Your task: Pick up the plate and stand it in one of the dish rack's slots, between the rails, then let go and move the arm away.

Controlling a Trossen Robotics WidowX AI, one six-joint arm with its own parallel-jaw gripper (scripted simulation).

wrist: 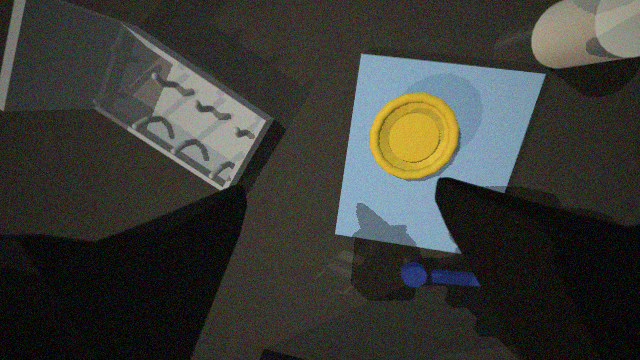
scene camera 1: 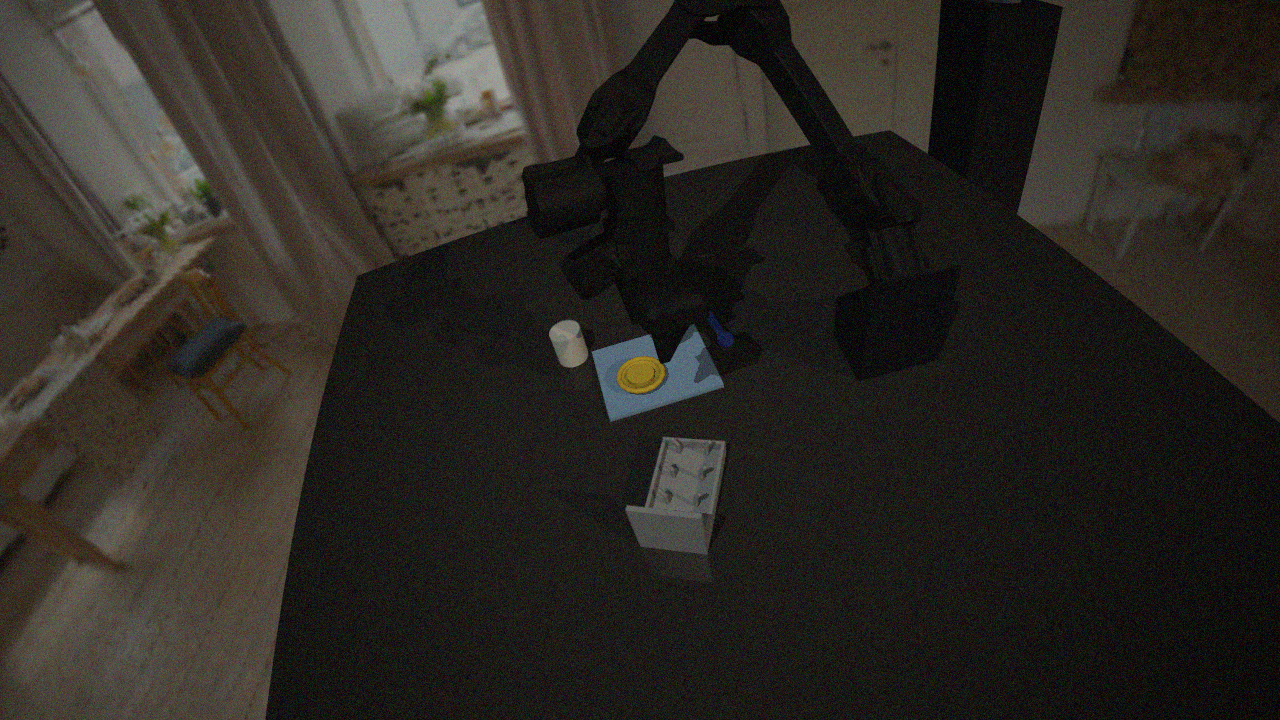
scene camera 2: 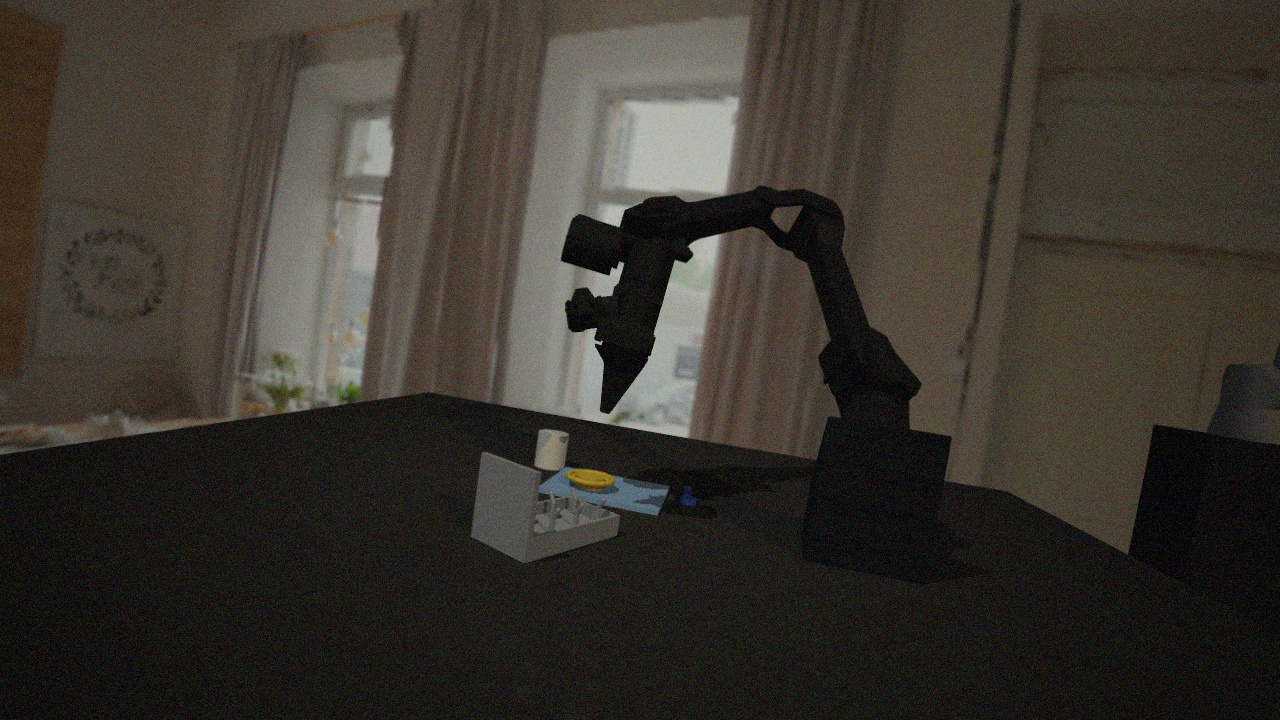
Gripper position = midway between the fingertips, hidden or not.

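With my gripper [scene camera 1: 650,341] open, I hold nothing. A yellow plate [scene camera 1: 642,374] is here, and I see the plate also in the wrist view [wrist: 414,135] and in scene camera 2 [scene camera 2: 590,480]. I find a dish rack [scene camera 2: 507,516] too, which the wrist view [wrist: 62,62] and scene camera 1 [scene camera 1: 679,514] likewise show me. There is a white cup [scene camera 1: 566,337], visible in scene camera 2 [scene camera 2: 551,445] as well. A blue spoon [wrist: 438,276] is also part of what I see, and so is a light blue mat [scene camera 1: 691,372].
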